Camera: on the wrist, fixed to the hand. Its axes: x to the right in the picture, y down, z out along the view.
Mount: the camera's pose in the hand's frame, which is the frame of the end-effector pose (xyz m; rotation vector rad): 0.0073 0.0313 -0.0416 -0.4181 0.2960 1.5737
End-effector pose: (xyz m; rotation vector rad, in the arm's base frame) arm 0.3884 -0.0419 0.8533 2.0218 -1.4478 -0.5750
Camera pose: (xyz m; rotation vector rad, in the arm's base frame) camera 0.3956 -0.0478 0.9050 0.2530 -1.9321 0.1326
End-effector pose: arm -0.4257 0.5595 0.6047 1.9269 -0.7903 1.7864
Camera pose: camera -0.4775 0.5609 0.6136 -0.4240 2.2025 -1.7498
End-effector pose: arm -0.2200 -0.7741 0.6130 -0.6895 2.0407 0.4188
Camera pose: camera -0.2699 -0.7741 0.6295 0.8730 2.4198 1.7011
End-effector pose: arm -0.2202 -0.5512 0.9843 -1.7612 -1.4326 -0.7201
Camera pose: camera -0.1869 -0.5845 1.0076 -2.2529 0.5172 -0.3165
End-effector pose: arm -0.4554 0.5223 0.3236 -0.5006 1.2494 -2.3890
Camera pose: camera -0.4761 0.5311 0.2761 0.6092 1.3969 -0.8655
